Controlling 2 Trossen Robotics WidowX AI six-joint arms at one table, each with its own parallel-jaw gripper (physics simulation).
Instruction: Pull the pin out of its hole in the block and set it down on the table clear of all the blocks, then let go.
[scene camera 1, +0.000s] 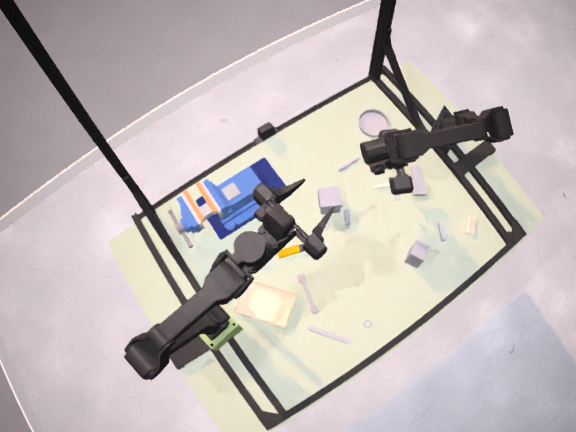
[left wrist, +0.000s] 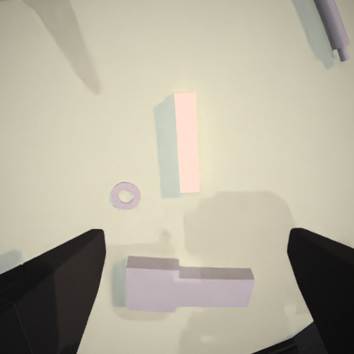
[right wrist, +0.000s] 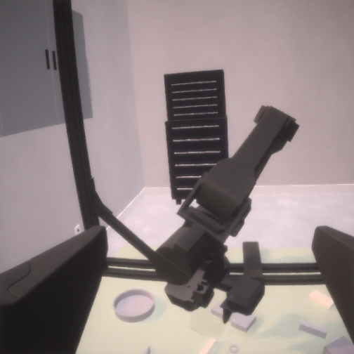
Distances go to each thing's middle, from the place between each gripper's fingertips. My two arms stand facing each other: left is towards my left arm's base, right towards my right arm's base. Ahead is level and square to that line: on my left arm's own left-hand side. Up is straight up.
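The pale pink square bar (left wrist: 186, 125) is 1 cm behind my right hand, 29 cm to the left of it and 42 cm below it. I see the round dish (right wrist: 132, 305) 19 cm behind my right hand, 42 cm to the left of it and 41 cm below it, while the tray (scene camera 1: 262, 302) is 3 cm ahead of my right hand, 20 cm to the right of it and 41 cm below it.
The round dish is 18 cm behind my left hand, 12 cm to the left of it and 8 cm below it. The tray lies 3 cm ahead of my left hand, 51 cm to the right of it and 8 cm below it. My left hand itself is 1 cm past the pale pink square bar, 1 cm to the left of it and 9 cm above it.
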